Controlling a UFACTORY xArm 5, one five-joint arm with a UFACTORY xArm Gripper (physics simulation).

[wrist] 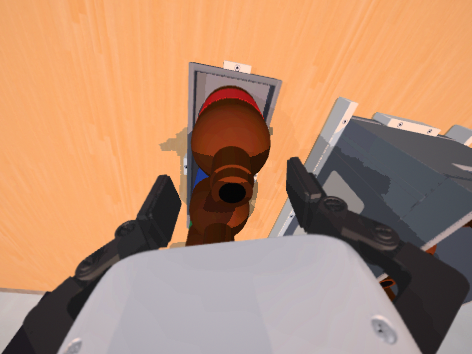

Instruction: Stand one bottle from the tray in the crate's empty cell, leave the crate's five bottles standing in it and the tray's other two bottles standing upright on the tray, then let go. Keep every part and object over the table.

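Places are measured from the arm's base along level axes (x down, y left, z ahead), in centimetres.
Pixels of known places: gripper, between the fingertips: (230, 181).
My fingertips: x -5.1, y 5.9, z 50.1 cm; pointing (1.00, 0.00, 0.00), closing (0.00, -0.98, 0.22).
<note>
Behind a point stands the place of what it marks.
My gripper (230, 181) @[x -5.1, y 5.9, z 50.1 cm] is open, with nothing held. In the wrist view the mouth of a brown bottle with a red band (230, 137) @[x -3.6, y 6.1, z 52.9 cm] shows between its two fingertips, touching neither. This bottle stands at the far end of the narrow grey tray (192, 95) @[x 6.0, y 10.4, z 53.5 cm]. A second brown bottle (215, 209) @[x -3.1, y 7.1, z 44.7 cm], with some blue showing beside it, stands behind it, partly covered. A bit of green and brown shows lower down, but the gripper body hides the rest, so the third bottle cannot be made out clearly. The dark grey crate (400, 155) @[x -2.6, y -9.1, z 51.9 cm] is at the right; its empty cell cannot be told.
The crate's pale side rail (325, 137) @[x 7.0, y -7.6, z 49.2 cm] runs close beside the right finger. Small parts of brown bottles (388, 284) @[x -7.7, y -13.0, z 38.1 cm] show in the crate at lower right, behind the gripper's linkage. The wooden table (100, 100) @[x 8.6, y 22.6, z 51.6 cm] lies under the tray and crate; its edge shows at lower left.
</note>
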